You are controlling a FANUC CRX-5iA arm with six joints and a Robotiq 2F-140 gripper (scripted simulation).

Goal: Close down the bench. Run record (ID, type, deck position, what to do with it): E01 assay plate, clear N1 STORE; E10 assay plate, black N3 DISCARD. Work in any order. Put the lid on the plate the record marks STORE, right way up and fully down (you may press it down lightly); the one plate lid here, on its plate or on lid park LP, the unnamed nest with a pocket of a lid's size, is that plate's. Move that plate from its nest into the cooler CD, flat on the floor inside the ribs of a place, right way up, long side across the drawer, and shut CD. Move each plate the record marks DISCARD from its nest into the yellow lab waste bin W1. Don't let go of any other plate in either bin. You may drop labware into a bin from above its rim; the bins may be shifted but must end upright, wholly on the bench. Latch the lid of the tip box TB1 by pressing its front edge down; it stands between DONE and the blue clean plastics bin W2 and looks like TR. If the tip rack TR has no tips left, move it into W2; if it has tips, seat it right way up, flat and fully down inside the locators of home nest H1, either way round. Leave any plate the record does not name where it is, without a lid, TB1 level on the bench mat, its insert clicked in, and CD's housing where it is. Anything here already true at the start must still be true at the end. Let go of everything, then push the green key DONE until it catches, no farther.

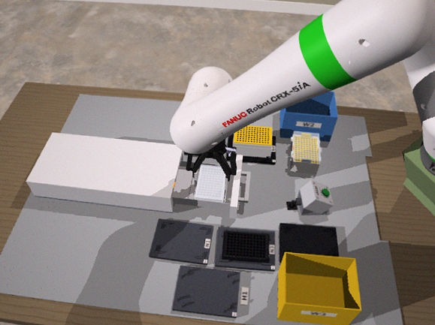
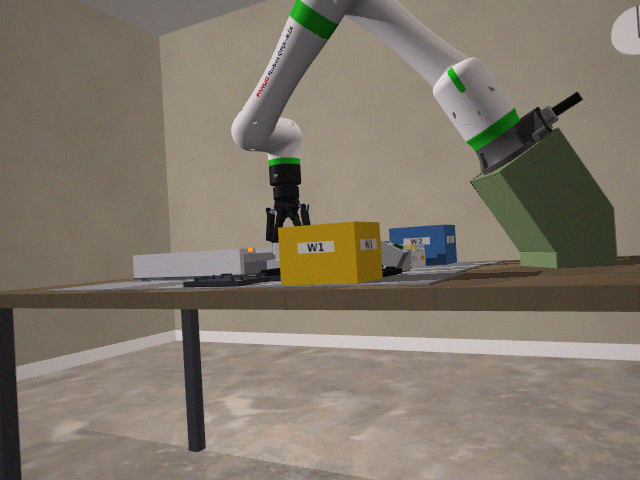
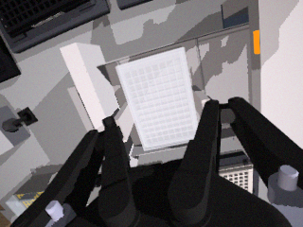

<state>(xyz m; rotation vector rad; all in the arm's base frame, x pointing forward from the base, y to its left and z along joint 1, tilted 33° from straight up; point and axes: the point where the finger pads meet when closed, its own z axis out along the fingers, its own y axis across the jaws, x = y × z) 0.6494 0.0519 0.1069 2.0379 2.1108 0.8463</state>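
Right now my hand is 30 mm short of the cooler drawer and 30 mm above it. The rest, counted from my hand: pale plate: 90 mm ahead, 190 mm to the right, 40 mm below; nest N1: 40 mm ahead, 200 mm to the left, 50 mm below; white cooler CD: 170 mm ahead, 20 mm to the left, 20 mm below.
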